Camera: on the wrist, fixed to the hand. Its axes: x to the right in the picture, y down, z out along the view.
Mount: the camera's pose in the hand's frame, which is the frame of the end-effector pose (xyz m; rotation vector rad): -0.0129 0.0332 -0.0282 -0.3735 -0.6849 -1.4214
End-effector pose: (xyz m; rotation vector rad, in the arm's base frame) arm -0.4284 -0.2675 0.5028 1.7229 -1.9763 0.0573
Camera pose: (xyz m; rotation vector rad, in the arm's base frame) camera -0.4489 -0.2393 0.5319 2.5942 -0.5420 -1.3949
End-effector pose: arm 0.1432 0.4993 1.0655 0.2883 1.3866 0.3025
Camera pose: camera 0.1120 0.5259 1.0851 -0.8407 0.5714 -0.6709
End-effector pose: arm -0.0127 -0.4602 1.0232 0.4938 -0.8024 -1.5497
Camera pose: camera 0.0320 -0.4533 1.0270 -0.1808 0.5408 2.9390
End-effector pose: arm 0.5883 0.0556 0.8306 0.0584 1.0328 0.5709
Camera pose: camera 0.5462 0.0717 0.8363 -0.7182 0.1114 -0.5581
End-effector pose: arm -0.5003 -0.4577 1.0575 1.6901 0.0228 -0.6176
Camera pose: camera -0.4889 -0.4352 1.0953 0.8015 0.8380 -2.0492
